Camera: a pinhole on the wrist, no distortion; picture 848 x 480 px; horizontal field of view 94.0 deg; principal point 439.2 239.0 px. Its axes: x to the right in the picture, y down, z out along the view. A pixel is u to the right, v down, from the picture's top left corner.
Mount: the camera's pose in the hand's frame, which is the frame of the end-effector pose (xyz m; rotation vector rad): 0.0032 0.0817 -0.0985 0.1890 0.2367 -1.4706
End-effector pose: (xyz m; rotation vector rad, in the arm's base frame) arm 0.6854 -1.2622 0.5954 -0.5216 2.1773 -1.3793
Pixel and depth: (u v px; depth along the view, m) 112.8 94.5 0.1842
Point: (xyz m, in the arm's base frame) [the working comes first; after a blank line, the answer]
In the camera's frame: -0.1521 -0.0673 0.1842

0.8044 -1.2396 0.4104
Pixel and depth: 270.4 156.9 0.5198
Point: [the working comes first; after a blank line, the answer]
In the camera's frame: -0.2219 -0.1079 0.5198

1.0371 -1.4779 0.3196
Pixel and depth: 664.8 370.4 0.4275
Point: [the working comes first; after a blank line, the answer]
In the camera's frame: 0.2439 0.1421 0.4275

0.6983 -1.6447 0.7010
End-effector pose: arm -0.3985 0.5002 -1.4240 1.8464 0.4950 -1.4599
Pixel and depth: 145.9 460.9 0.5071
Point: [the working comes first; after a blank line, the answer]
In the camera's frame: -0.3762 0.2846 0.5071

-0.4205 -0.1146 -1.6360
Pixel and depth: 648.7 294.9 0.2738
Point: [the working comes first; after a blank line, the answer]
In the camera's frame: 0.1451 0.0387 0.2738

-0.5508 0.4852 -1.5367
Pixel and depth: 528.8 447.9 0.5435
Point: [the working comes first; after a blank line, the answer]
In the camera's frame: 0.1232 0.2872 0.5435

-0.6728 0.2790 -1.8152
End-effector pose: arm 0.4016 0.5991 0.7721 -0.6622 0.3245 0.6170
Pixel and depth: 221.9 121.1 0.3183
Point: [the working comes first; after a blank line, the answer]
In the camera's frame: -0.1749 -0.0949 0.3183

0.2556 0.8248 0.9344
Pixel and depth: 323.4 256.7 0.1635
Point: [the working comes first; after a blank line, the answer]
In the camera's frame: -0.0479 0.0073 0.1635

0.3656 0.7043 0.7797
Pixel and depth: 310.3 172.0 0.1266
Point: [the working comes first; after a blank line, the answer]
In the camera's frame: -0.0413 -0.0215 0.1266

0.3388 0.6680 0.7656
